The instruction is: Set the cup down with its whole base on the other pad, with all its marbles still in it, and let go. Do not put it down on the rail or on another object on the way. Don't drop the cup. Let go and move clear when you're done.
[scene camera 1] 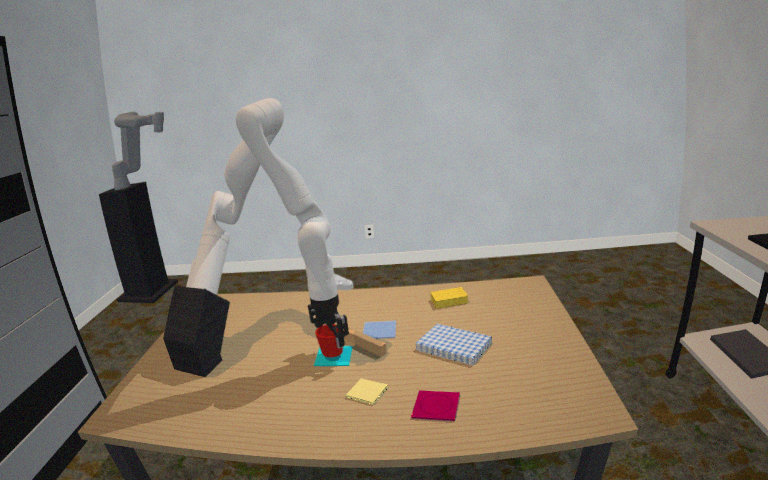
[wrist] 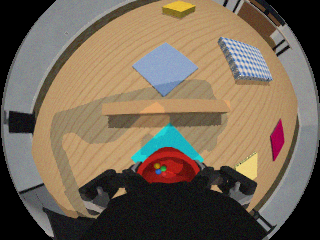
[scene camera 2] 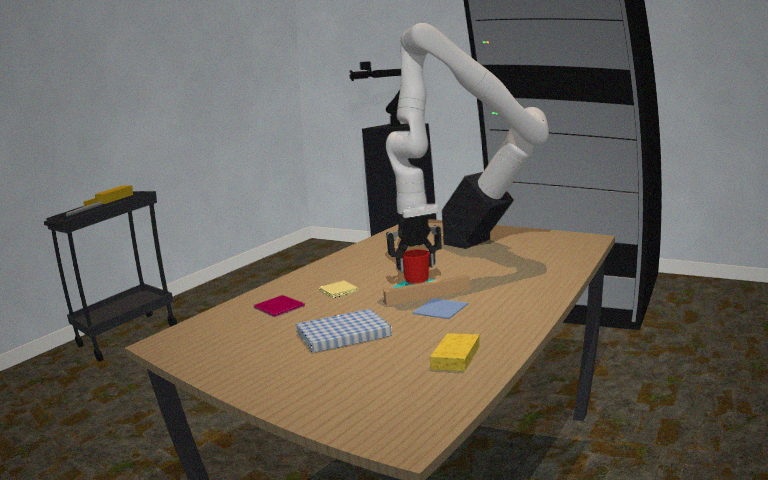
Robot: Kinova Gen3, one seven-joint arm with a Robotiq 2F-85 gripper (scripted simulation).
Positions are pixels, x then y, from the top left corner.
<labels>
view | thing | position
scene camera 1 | my gripper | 331,342
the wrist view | my gripper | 167,167
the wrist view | red cup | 178,170
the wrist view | wooden rail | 161,106
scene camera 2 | my gripper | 416,269
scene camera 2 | red cup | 416,262
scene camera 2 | wooden rail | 414,292
</labels>
